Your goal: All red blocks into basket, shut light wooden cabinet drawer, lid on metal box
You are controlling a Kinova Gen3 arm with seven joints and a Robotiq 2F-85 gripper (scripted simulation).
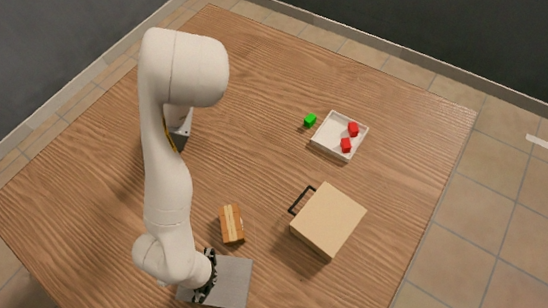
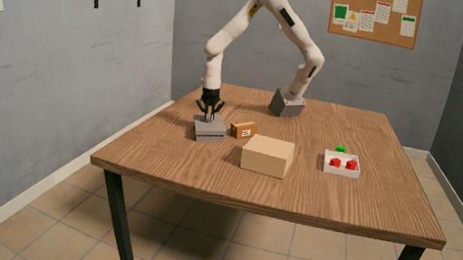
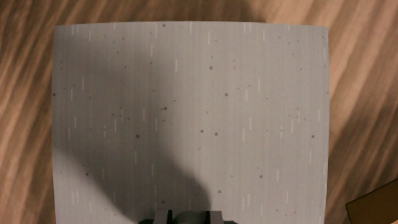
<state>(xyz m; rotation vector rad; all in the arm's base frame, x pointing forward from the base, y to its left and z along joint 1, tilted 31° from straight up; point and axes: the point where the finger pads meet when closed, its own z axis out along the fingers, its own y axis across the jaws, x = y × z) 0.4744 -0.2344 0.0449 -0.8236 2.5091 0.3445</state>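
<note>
My hand is 30 mm above the grey lid. The rest, counted from my hand: grey metal box (50 mm below); then blue block (70 mm behind, 120 mm to the left, 60 mm below); then brown cardboard box (90 mm behind, 130 mm to the left, 40 mm below).
</note>
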